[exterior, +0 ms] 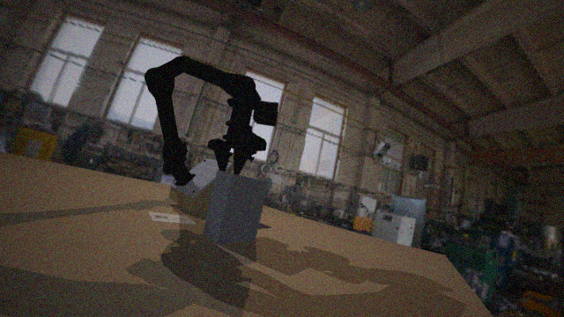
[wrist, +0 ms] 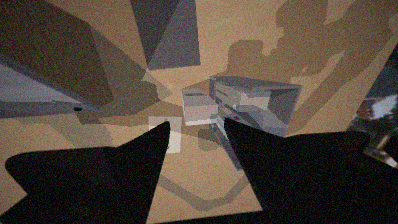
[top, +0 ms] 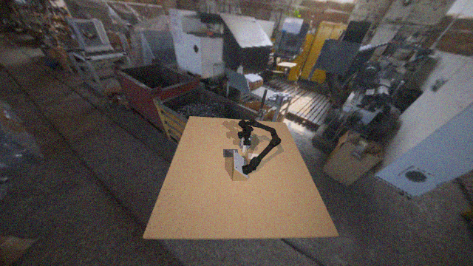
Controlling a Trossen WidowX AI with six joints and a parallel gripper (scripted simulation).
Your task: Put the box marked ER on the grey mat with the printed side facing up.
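The grey mat lies 1 cm behind my gripper tip, 13 cm to the left of it and 14 cm below it. Also, from my gripper tip: paper: 7 cm behind, 9 cm to the right, 14 cm below.
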